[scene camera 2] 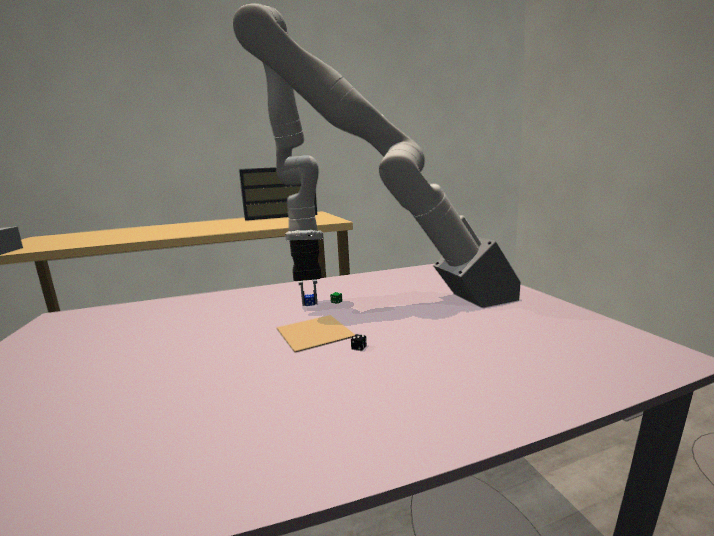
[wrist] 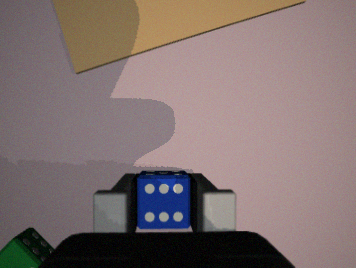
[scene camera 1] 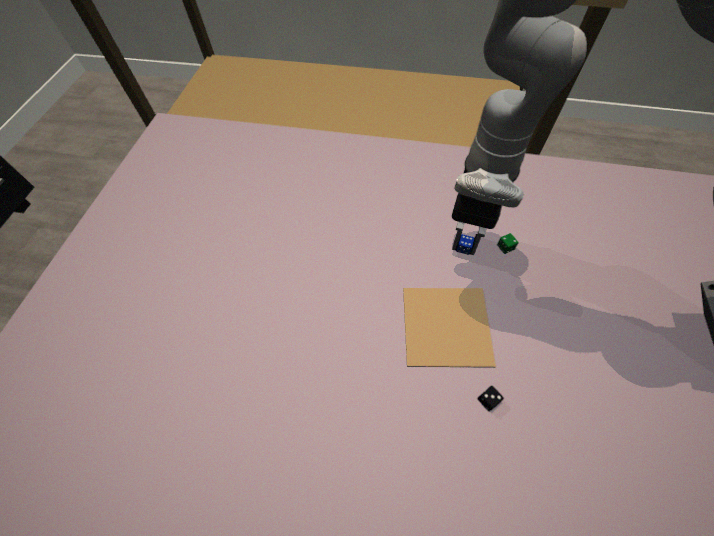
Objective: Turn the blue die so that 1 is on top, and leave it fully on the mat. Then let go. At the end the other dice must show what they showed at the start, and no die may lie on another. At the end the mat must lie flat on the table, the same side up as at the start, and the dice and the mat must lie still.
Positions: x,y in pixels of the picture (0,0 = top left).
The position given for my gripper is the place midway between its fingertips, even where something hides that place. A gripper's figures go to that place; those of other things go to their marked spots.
Labels:
My gripper [scene camera 2: 310,303]: 0.96 m from the lens. A mat [scene camera 2: 309,334]: 0.81 m from the lens.

